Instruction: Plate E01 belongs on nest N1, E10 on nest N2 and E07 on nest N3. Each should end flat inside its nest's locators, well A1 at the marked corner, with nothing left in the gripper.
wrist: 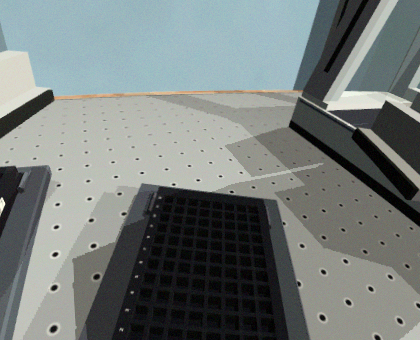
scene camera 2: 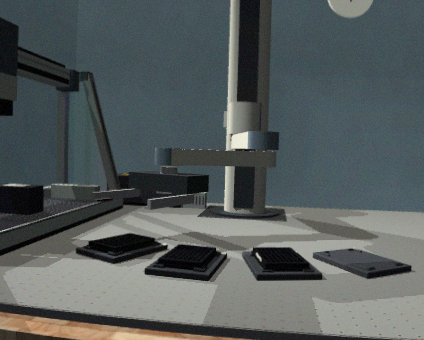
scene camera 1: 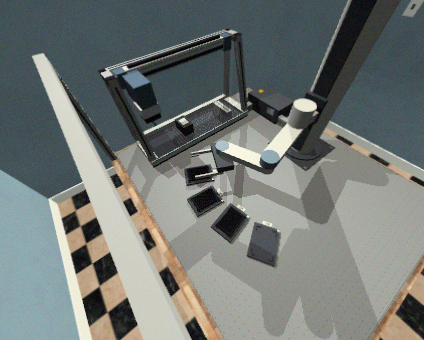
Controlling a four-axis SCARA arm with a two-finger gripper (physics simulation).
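Pixels of known places: gripper, fingertip midpoint: (wrist: 210,95) (scene camera 2: 119,200) (scene camera 1: 193,165); arm's base at its link origin: (scene camera 2: 244,216) (scene camera 1: 300,146).
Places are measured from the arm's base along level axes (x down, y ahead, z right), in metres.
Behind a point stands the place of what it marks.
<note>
My gripper (scene camera 1: 194,165) @(x -0.129, y 0.686, z 0.225 m) (scene camera 2: 122,200) @(x -0.129, y 0.686, z 0.225 m) (wrist: 210,95) @(x -0.129, y 0.686, z 0.225 m) is open and empty. It is well above the table, over the nest nearest the gantry. A black well plate (scene camera 1: 196,171) @(x -0.035, y 0.664, z 0.243 m) (scene camera 2: 122,242) @(x -0.039, y 0.683, z 0.218 m) (wrist: 205,255) @(x -0.035, y 0.668, z 0.227 m) lies in that nest and looks flat. Plate E07 (scene camera 1: 205,198) @(x -0.036, y 0.727, z 0.063 m) (scene camera 2: 187,255) @(x -0.039, y 0.749, z 0.063 m) (wrist: 6,187) @(x -0.038, y 0.763, z 0.108 m) sits in the second nest and looks flat. A third black plate (scene camera 1: 231,220) @(x -0.028, y 0.695, z -0.113 m) (scene camera 2: 280,258) @(x -0.039, y 0.728, z -0.114 m) lies in the third nest, its pale label partly visible in scene camera 2. The fourth nest (scene camera 1: 264,245) @(x -0.025, y 0.653, z -0.293 m) (scene camera 2: 362,261) @(x -0.025, y 0.664, z -0.283 m) is empty. The plate and nest labels are unreadable, and well A1 cannot be made out.
A gantry (scene camera 1: 170,52) @(x -0.519, y 0.497, z 0.634 m) stands over a dark deck (scene camera 1: 162,142) with a small black block (scene camera 1: 184,127) @(x -0.133, y 0.558, z 0.518 m) (scene camera 2: 21,199) @(x -0.101, y 0.565, z 0.537 m) on it. A dark instrument box (scene camera 1: 270,104) @(x -0.128, y -0.047, z 0.337 m) stands behind the arm. The arm's column (scene camera 1: 335,70) @(x -0.521, y 0.077, z -0.019 m) (scene camera 2: 248,55) @(x -0.571, y 0.077, z -0.001 m) rises at the back of the perforated table (scene camera 1: 325,260) @(x -0.013, y 0.487, z -0.494 m).
</note>
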